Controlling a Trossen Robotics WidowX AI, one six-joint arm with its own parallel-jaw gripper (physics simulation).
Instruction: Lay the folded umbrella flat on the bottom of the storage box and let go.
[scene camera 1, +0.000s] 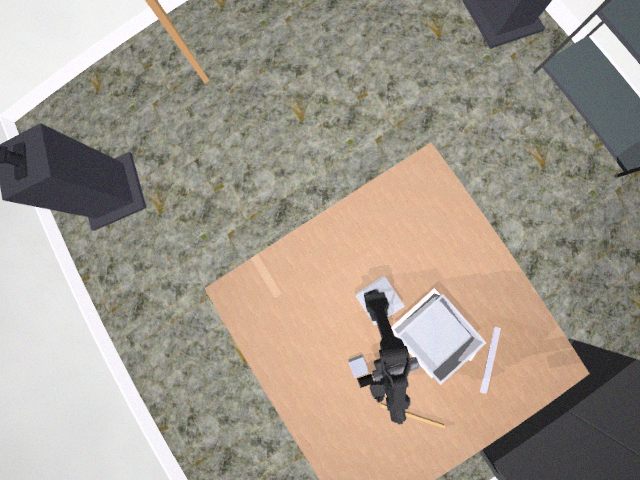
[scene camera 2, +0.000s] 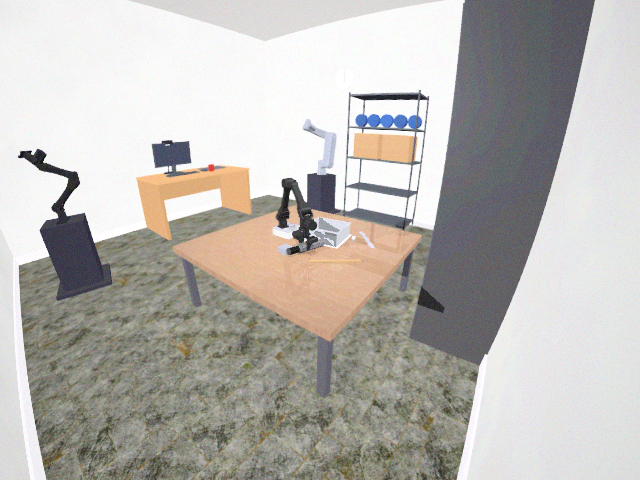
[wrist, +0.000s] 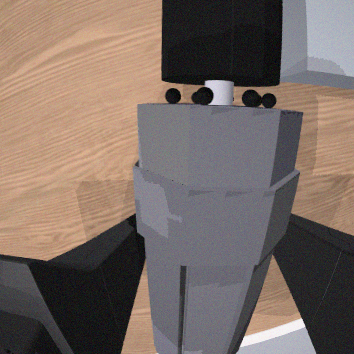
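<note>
There's a storage box (scene camera 1: 436, 333) resting on the table, and you get the storage box in scene camera 2 as well (scene camera 2: 333, 232). A grey cube (wrist: 310, 43) rests on the table too. A folded umbrella (wrist: 214, 183) still rests on the table, and my gripper (wrist: 206, 217) grips the folded umbrella.
</note>
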